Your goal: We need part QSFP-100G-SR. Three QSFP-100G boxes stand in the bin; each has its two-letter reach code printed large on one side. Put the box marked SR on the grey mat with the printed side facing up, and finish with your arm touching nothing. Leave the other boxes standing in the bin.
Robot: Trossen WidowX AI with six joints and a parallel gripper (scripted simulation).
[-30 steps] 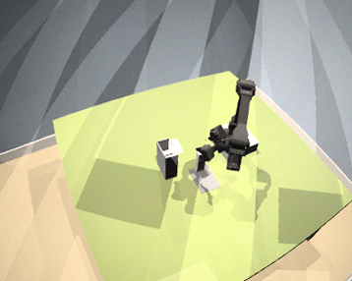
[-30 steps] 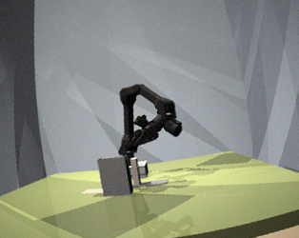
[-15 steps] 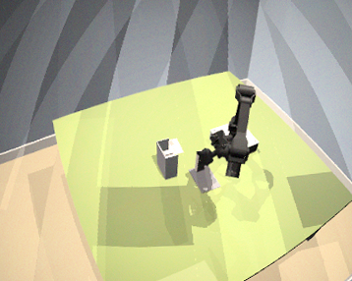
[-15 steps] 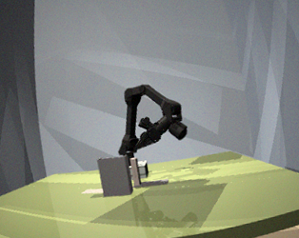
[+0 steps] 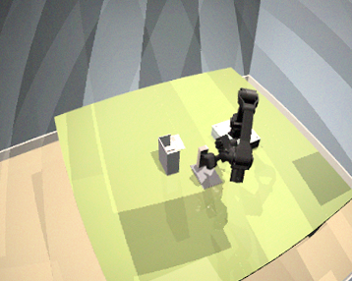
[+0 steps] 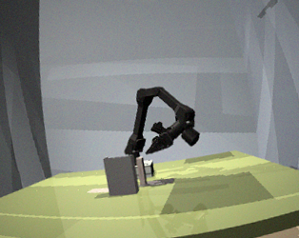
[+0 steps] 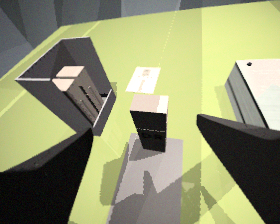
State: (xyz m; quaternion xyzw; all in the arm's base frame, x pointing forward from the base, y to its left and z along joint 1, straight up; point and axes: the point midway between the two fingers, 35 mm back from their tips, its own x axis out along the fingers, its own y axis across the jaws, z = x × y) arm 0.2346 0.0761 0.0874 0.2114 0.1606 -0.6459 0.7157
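My gripper tip is 130 mm above the grey mat, 20 mm to the right of it and 10 mm short of it. The rest, counted from my gripper tip: white card 230 mm to the right, 130 mm below, 10 mm ahead.
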